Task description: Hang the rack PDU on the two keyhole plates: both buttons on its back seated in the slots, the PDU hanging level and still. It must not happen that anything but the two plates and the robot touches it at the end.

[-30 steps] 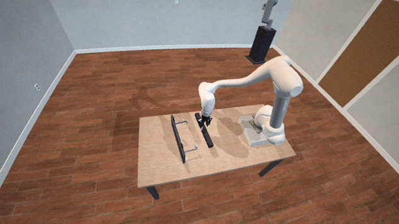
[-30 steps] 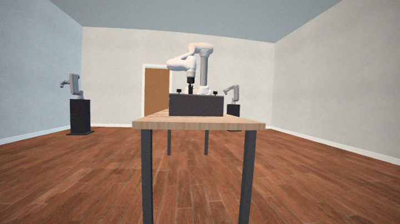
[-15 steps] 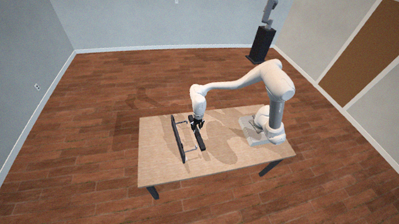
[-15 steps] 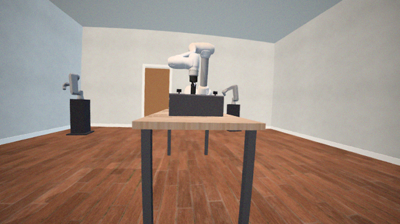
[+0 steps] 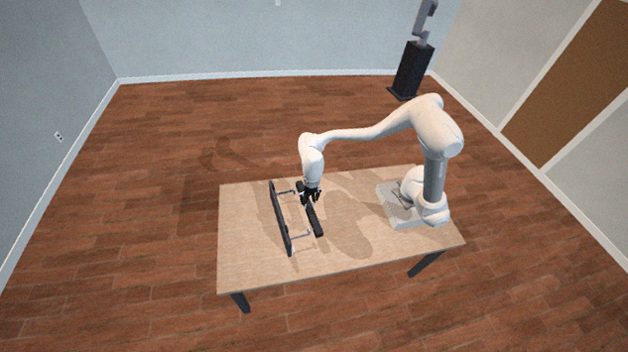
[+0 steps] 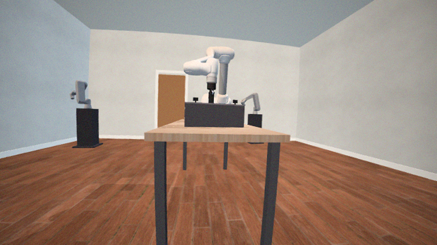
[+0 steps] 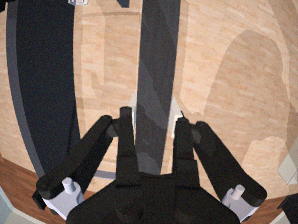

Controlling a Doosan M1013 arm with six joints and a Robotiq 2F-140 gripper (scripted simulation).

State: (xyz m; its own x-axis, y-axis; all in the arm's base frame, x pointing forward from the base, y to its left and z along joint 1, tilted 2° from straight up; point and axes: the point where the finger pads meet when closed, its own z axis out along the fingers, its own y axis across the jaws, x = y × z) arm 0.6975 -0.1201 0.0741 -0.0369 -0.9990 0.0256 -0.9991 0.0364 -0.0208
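Right now the rack PDU is 20 mm ahead of my hand and 20 mm below it. From my hand the other things lie so: mounting panel: 180 mm ahead, 10 mm to the right, 60 mm below.
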